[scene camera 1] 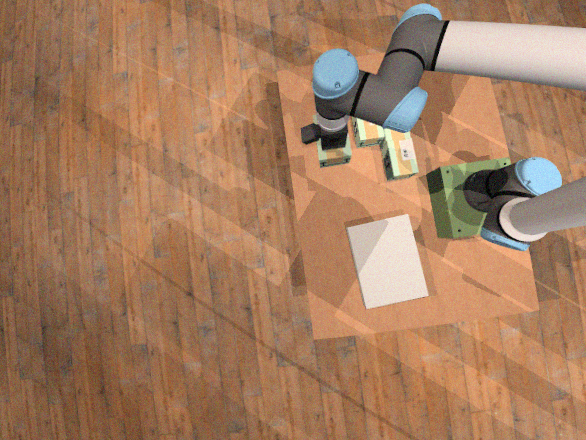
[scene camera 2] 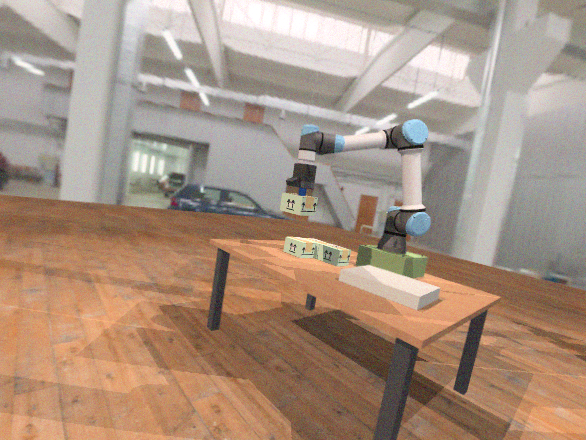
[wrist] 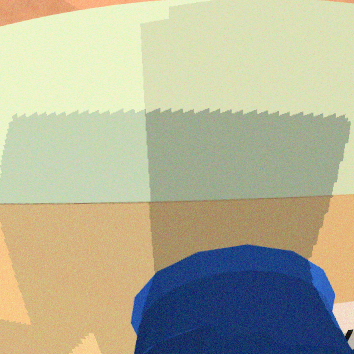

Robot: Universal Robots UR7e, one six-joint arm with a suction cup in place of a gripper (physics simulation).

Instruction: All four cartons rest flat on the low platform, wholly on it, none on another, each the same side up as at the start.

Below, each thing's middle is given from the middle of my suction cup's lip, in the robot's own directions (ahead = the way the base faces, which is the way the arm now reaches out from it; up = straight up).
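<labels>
There is the low white platform (scene camera 1: pixel 385 255), and my suction cup is 0.17 m past it, 0.3 m above it and 0.4 m to the right of it.
</labels>
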